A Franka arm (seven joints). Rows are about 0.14 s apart.
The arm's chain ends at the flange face. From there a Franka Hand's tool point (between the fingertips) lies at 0.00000 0.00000 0.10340 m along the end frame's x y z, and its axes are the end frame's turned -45 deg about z.
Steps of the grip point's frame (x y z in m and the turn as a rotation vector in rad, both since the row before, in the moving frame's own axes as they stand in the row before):
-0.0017 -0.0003 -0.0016 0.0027 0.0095 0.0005
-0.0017 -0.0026 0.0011 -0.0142 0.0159 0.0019
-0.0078 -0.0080 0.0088 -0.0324 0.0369 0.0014
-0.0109 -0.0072 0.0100 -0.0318 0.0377 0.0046
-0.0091 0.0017 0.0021 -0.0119 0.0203 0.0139
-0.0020 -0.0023 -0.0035 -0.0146 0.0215 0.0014
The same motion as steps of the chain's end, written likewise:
-0.0019 0.0019 -0.0016 0.0086 0.0048 0.0005
-0.0052 -0.0005 0.0011 0.0012 0.0213 0.0019
-0.0162 0.0002 0.0089 0.0032 0.0490 0.0014
-0.0179 0.0030 0.0101 0.0042 0.0491 0.0046
-0.0076 0.0082 0.0021 0.0059 0.0228 0.0139
-0.0057 0.0003 -0.0035 0.0049 0.0255 0.0014

